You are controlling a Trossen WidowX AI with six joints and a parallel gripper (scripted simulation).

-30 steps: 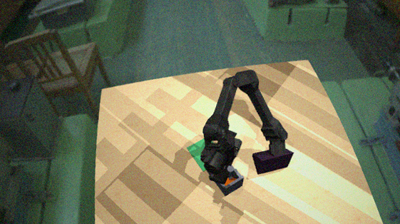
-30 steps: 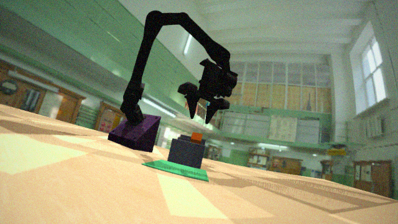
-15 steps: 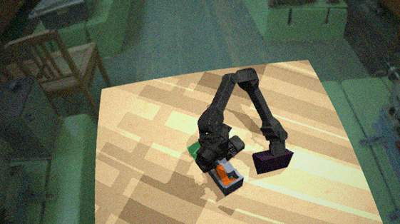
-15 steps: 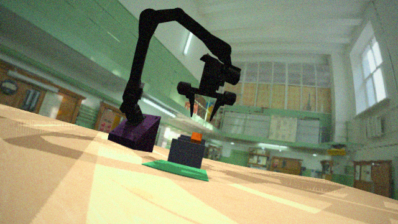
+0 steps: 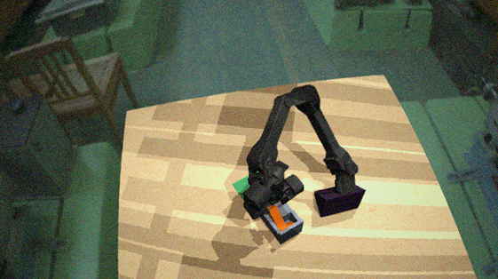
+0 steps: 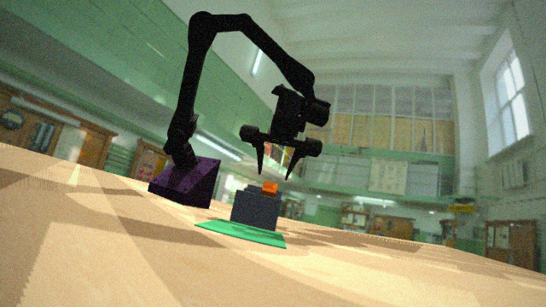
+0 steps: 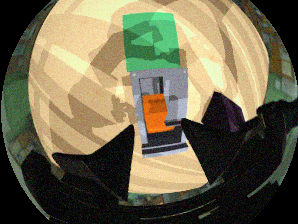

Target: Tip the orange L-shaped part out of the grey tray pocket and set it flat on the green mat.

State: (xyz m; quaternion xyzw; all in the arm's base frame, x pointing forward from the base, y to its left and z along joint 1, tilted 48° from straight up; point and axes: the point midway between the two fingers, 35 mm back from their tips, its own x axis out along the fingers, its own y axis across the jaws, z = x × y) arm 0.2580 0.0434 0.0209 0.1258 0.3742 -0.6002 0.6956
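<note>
Right now my gripper tip is 3 cm past the orange L-shaped part, 3 cm to the right of it and 7 cm above it. From my gripper tip the other things lie so: green mat (4 cm ahead, 14 cm to the right, 13 cm below).
</note>
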